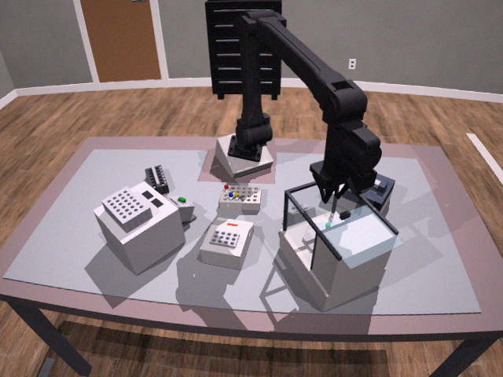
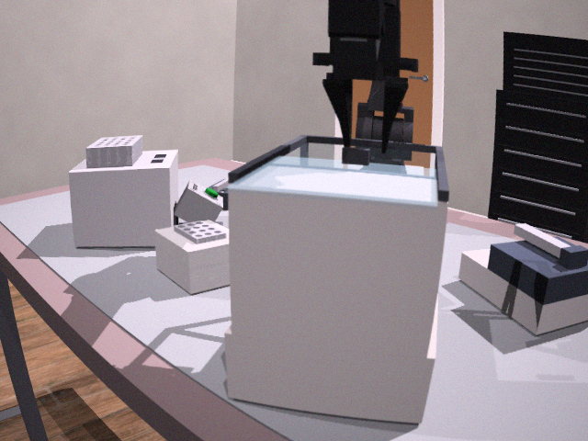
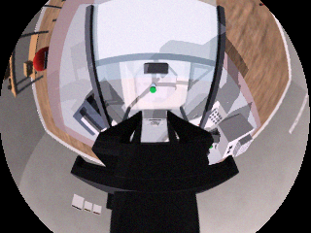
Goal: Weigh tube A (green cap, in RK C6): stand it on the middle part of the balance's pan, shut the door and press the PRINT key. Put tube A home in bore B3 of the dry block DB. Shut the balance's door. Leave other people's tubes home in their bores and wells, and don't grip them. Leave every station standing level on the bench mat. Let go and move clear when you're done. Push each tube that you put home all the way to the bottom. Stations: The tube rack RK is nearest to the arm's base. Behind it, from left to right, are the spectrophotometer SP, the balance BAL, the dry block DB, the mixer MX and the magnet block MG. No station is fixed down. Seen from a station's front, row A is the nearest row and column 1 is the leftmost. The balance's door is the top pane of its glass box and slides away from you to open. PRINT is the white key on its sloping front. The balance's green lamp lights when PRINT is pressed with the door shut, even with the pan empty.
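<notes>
Right now my hand is 80 mm short of the glass door pane, 50 mm to the right of it and 10 mm above it. The rest, counted from my hand: dry block (260 mm to the right, 190 mm below); then spectrophotometer (260 mm behind, 120 mm to the left, 150 mm below); then tube rack RK (200 mm behind, 270 mm to the right, 200 mm below).
</notes>
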